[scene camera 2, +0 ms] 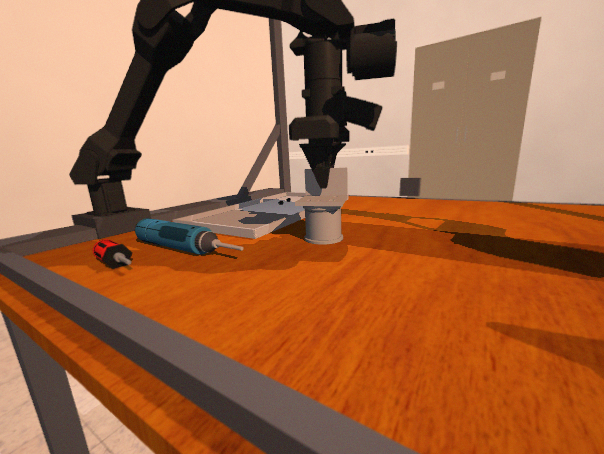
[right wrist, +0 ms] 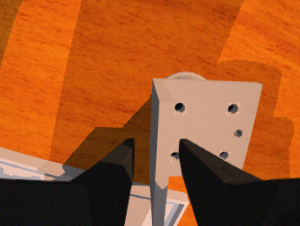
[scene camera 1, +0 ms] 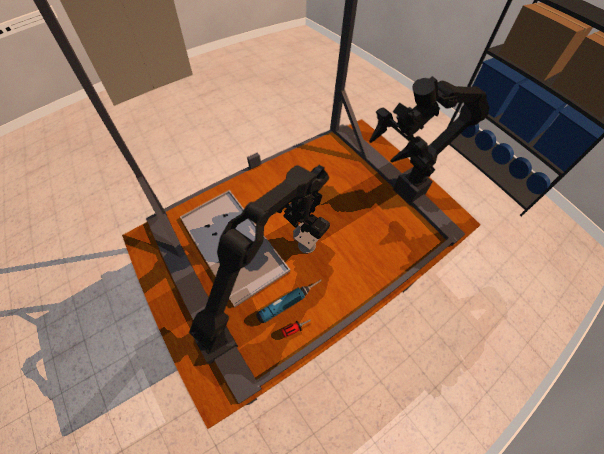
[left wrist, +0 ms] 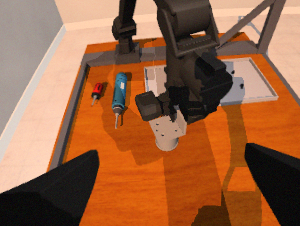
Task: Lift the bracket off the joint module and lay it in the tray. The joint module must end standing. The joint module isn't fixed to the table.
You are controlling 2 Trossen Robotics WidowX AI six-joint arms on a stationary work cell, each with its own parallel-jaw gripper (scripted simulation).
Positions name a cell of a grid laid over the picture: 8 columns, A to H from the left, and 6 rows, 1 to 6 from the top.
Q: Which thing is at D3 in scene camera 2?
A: A tray.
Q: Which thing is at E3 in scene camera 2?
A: My right gripper.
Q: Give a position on a tray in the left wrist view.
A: At G3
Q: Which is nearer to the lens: the tray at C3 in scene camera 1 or the blue electric screwdriver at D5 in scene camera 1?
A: The blue electric screwdriver.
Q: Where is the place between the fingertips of my right gripper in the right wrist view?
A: E4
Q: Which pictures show my left gripper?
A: Scene camera 1 and the left wrist view only.
